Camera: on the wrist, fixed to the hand. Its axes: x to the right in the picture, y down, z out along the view.
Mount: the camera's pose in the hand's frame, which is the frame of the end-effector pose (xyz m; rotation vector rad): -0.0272 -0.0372 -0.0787 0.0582 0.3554 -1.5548
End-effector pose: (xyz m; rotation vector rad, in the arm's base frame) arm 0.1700 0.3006 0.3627 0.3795 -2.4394 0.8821
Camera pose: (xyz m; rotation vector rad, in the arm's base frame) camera 0.2373 0.3267 0.4184 1.6117 -1.1399 0.2217
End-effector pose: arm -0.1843 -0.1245 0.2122 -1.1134 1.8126 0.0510
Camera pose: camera -0.2106 -0.1655 0.2893 -2.2623 0.7604 -1.1355
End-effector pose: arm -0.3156 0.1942 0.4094 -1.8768 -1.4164 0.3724
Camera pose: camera -0.3021 0.1433 0.4839 -0.3414 -2.0439 -0.6376
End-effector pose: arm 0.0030 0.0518 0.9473 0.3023 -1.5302 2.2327
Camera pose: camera 0.0483 0.1304 0.9382 0.7252 -0.5470 0.9623
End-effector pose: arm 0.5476 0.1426 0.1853 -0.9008 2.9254 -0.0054
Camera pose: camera 0.5848 0.1255 0.2668 2.5457 -1.3693 0.2960
